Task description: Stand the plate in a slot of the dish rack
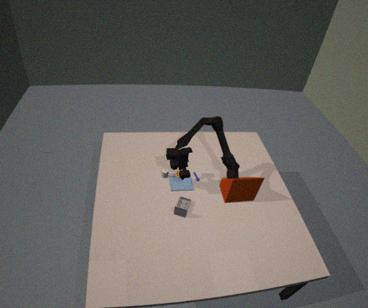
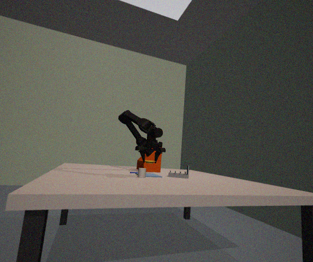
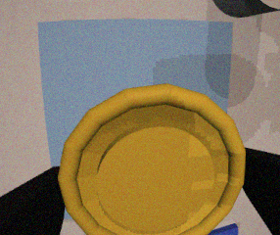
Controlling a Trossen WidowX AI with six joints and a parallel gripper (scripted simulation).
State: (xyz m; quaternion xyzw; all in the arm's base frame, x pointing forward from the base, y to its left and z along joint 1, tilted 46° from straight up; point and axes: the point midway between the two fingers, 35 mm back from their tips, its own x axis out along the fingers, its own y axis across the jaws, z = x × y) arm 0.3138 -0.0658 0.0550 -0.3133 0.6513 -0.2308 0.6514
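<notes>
My gripper tip is now 200 mm to the right of the grey dish rack and 50 mm above it. The rest, counted from my gripper tip: light blue mat: 10 mm behind, 80 mm below; then yellow plate: 10 mm above; then small white cup: 100 mm ahead, 70 mm to the right, 50 mm below.
</notes>
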